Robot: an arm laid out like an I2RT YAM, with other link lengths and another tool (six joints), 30 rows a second.
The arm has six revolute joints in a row. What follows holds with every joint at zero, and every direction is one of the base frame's.
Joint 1 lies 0.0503 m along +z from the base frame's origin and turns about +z.
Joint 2 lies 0.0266 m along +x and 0.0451 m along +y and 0.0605 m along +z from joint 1 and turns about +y.
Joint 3 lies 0.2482 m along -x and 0.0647 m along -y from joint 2 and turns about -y.
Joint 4 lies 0.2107 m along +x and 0.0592 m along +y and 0.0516 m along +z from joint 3 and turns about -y.
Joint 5 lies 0.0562 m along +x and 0.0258 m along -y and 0.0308 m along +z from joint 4 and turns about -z.
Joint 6 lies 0.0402 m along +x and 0.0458 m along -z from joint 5 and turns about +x.
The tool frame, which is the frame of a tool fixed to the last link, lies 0.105 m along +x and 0.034 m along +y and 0.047 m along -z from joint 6; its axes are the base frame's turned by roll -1.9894, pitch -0.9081 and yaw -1.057 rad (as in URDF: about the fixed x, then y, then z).
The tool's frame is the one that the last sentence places.
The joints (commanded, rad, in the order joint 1, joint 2, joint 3, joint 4, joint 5, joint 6), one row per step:
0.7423 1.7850 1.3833 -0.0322 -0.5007 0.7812
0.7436 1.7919 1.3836 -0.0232 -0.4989 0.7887
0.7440 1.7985 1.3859 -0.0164 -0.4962 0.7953
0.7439 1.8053 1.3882 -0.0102 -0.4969 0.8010
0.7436 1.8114 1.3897 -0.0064 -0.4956 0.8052
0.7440 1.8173 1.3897 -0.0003 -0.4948 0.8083
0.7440 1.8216 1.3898 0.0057 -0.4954 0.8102
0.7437 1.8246 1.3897 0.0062 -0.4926 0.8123
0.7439 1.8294 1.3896 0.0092 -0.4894 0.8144
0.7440 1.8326 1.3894 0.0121 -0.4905 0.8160
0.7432 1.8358 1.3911 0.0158 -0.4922 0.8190
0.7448 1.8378 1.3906 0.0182 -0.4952 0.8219
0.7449 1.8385 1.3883 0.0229 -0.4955 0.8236
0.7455 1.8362 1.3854 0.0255 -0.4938 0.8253
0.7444 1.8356 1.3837 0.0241 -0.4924 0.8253
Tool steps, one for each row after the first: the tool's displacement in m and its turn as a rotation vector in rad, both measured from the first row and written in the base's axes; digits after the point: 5 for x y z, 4 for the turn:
0.00105 0.00155 -0.00115 0.0030 0.0044 -0.0031
0.00257 0.00289 -0.00189 0.0057 0.0077 -0.0076
0.00376 0.00407 -0.00267 0.0085 0.0117 -0.0091
0.00501 0.00491 -0.00395 0.0087 0.0157 -0.0121
0.00589 0.00588 -0.00541 0.0094 0.0181 -0.0136
0.00657 0.00660 -0.00619 0.0113 0.0186 -0.0137
0.00739 0.00682 -0.00741 0.0093 0.0216 -0.0174
0.00839 0.00743 -0.00905 0.0076 0.0239 -0.0209
0.00863 0.00788 -0.00991 0.0080 0.0260 -0.0204
0.00938 0.00835 -0.00989 0.0108 0.0276 -0.0207
0.00860 0.00902 -0.01026 0.0124 0.0311 -0.0174
0.00866 0.00920 -0.01061 0.0141 0.0315 -0.0177
0.00840 0.00909 -0.01031 0.0154 0.0311 -0.0192
0.00874 0.00856 -0.01091 0.0133 0.0325 -0.0216

